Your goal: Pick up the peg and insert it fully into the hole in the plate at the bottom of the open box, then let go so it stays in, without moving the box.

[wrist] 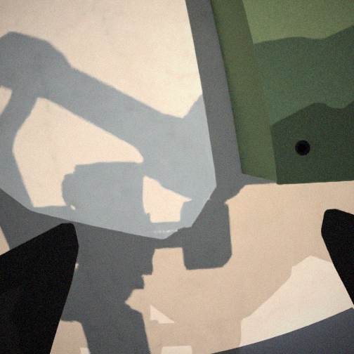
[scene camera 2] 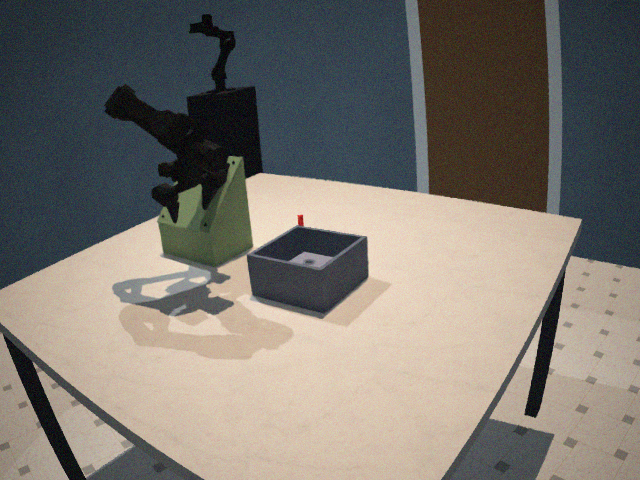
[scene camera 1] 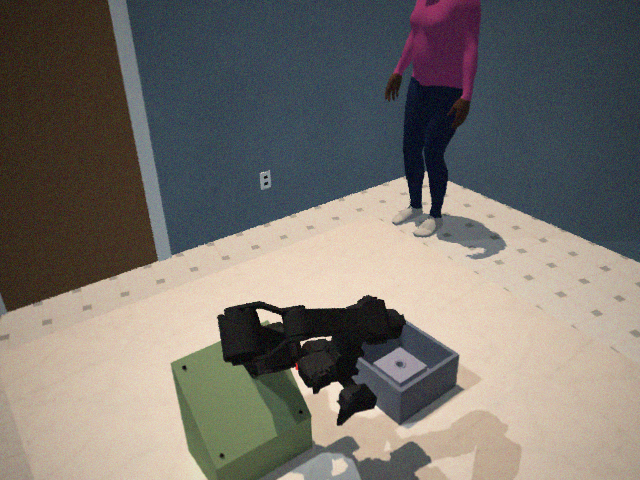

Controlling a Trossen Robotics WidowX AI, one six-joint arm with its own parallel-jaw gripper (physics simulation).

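Places are measured from the arm's base along level axes (x ahead, y left, z up), in millimetres.
Where they show: gripper, fingertip midpoint: [scene camera 2: 189, 215] [scene camera 1: 326, 408].
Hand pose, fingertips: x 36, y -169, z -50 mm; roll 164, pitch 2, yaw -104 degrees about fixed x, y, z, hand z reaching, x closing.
Each offset is from my fingertips to the centre of the thing. "pt": to the spot under its first point.
The red peg {149 mm ahead, 262 mm left, 118 mm down} [scene camera 1: 297, 366] [scene camera 2: 300, 220] shows in part: a sliver beside the arm in scene camera 1, and its upper part behind the box in scene camera 2. It stands outside the box and does not show in the wrist view. The open grey-blue box {287 mm ahead, 50 mm left, 109 mm down} [scene camera 1: 429, 400] [scene camera 2: 286, 281] [wrist: 315, 339] sits on the table; its edge shows at the bottom right of the wrist view. The pale plate {287 mm ahead, 50 mm left, 124 mm down} [scene camera 1: 386, 364] [scene camera 2: 326, 257] at its bottom has a round, unfilled hole {pt 294 mm ahead, 55 mm left, 105 mm down} [scene camera 1: 400, 363] [scene camera 2: 309, 261]. My gripper [scene camera 1: 327, 407] [scene camera 2: 190, 214] [wrist: 203, 231] is open and empty, raised above the table near the green block.
A green sloped block [scene camera 1: 232, 408] [scene camera 2: 232, 227] [wrist: 255, 100] with small dark holes stands beside the box, close to my arm. A black pedestal [scene camera 2: 224, 124] with another arm stands beyond the table. A person [scene camera 1: 439, 77] in a pink top stands near the far wall.
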